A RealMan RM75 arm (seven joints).
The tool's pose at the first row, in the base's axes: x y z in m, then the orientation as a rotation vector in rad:
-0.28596 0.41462 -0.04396 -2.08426 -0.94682 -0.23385
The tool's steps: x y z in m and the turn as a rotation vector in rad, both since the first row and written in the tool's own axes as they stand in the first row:
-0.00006 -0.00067 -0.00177 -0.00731 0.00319 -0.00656
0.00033 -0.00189 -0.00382 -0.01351 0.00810 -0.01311
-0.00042 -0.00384 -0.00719 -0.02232 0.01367 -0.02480
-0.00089 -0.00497 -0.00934 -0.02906 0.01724 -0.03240
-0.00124 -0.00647 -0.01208 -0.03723 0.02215 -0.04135
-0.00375 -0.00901 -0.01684 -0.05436 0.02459 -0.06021
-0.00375 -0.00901 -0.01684 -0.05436 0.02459 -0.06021
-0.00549 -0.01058 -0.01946 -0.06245 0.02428 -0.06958
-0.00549 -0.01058 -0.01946 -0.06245 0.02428 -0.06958
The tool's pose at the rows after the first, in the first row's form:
-0.28620 0.41353 -0.04243 -2.08715 -0.95235 -0.24431
-0.28646 0.41268 -0.04018 -2.08848 -0.95677 -0.25597
-0.28783 0.41052 -0.03716 -2.08968 -0.96640 -0.27237
-0.28862 0.40909 -0.03529 -2.09134 -0.97274 -0.28353
-0.28949 0.40744 -0.03276 -2.09323 -0.97979 -0.29754
-0.29229 0.40351 -0.02929 -2.09940 -0.99944 -0.31904
-0.29229 0.40351 -0.02929 -2.09940 -0.99944 -0.31904
-0.29420 0.40121 -0.02744 -2.10249 -1.01011 -0.32798
-0.29420 0.40121 -0.02744 -2.10249 -1.01011 -0.32798

